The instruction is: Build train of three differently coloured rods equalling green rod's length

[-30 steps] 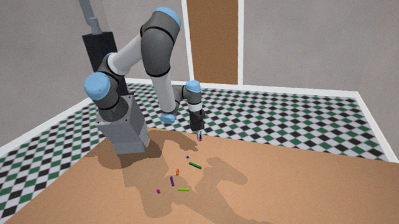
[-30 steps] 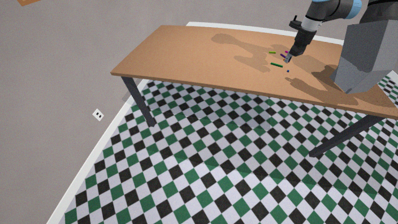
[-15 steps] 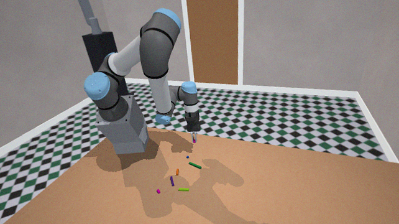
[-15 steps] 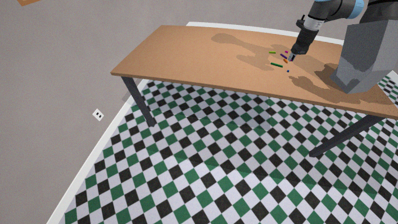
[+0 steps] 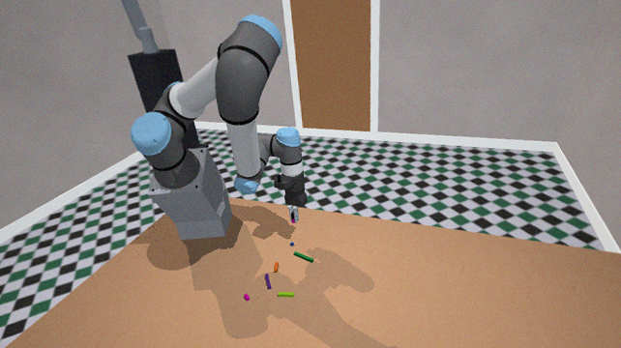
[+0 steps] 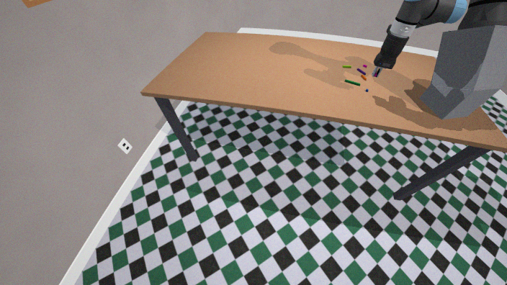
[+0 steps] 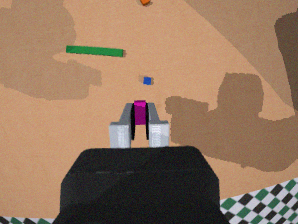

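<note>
My hand is 1 cm past the blue rod, 2 cm to the left of it and 11 cm above it. Round my hand: purple rod 1 cm behind, 22 cm to the right, 11 cm below; green rod 6 cm ahead, 7 cm to the right, 11 cm below; orange rod 1 cm behind, 15 cm to the right, 11 cm below.
</note>
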